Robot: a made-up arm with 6 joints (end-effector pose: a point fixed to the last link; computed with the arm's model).
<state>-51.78 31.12 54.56 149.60 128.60 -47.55</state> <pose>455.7 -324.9 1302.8 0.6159 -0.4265 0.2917 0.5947</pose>
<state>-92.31 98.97 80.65 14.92 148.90 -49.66</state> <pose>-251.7 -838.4 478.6 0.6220 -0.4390 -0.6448 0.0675</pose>
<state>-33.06 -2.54 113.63 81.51 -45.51 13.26</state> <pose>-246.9 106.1 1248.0 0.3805 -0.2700 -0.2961 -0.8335</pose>
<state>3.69 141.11 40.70 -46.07 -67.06 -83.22</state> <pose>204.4 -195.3 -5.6 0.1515 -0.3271 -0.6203 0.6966</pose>
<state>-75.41 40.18 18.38 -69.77 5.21 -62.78</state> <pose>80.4 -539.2 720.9 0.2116 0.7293 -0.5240 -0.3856</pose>
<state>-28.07 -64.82 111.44 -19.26 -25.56 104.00</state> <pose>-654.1 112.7 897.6 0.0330 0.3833 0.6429 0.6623</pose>
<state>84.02 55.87 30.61 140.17 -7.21 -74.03</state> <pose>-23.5 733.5 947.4 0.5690 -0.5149 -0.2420 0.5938</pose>
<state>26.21 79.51 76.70 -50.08 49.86 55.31</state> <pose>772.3 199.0 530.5 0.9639 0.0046 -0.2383 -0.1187</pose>
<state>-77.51 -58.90 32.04 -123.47 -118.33 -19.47</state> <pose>60.2 228.0 1169.9 0.8969 0.0490 0.2871 0.3328</pose>
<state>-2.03 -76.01 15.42 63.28 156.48 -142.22</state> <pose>-647.4 -117.9 1042.5 0.2779 -0.5923 0.0487 0.7547</pose>
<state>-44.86 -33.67 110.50 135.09 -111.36 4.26</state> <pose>-283.4 474.7 1078.0 0.0778 0.4795 -0.2852 -0.8263</pose>
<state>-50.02 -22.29 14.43 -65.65 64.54 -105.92</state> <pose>90.7 -207.5 1091.1 0.0964 0.4634 -0.7628 0.4406</pose>
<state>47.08 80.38 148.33 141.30 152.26 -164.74</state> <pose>284.9 438.6 1022.8 0.4650 -0.4228 0.4553 0.6307</pose>
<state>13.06 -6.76 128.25 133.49 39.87 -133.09</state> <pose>-330.5 -22.4 1158.7 0.5615 -0.1405 -0.8003 0.1568</pose>
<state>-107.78 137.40 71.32 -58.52 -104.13 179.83</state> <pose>-215.0 -305.7 -57.7 0.9748 -0.1711 -0.0336 0.1390</pose>
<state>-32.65 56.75 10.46 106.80 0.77 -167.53</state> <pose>684.9 -448.3 860.5 0.7048 0.5444 0.1987 -0.4091</pose>
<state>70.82 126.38 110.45 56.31 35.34 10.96</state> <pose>414.3 597.6 409.6 0.5624 -0.3158 -0.4299 0.6318</pose>
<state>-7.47 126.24 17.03 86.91 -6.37 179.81</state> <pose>569.6 -161.6 9.7 0.3873 0.4218 0.5103 -0.6417</pose>
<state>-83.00 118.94 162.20 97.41 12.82 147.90</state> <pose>54.7 -526.4 673.0 0.6349 0.5006 -0.5815 -0.0908</pose>
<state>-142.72 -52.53 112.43 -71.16 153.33 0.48</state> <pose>465.6 391.1 1192.7 0.1874 0.0886 0.6441 -0.7363</pose>
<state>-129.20 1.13 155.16 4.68 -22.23 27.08</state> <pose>-31.1 270.5 1189.1 0.0587 0.8339 0.2888 0.4666</pose>
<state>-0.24 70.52 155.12 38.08 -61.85 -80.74</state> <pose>405.2 -219.5 1026.1 0.7668 0.5278 -0.3455 -0.1188</pose>
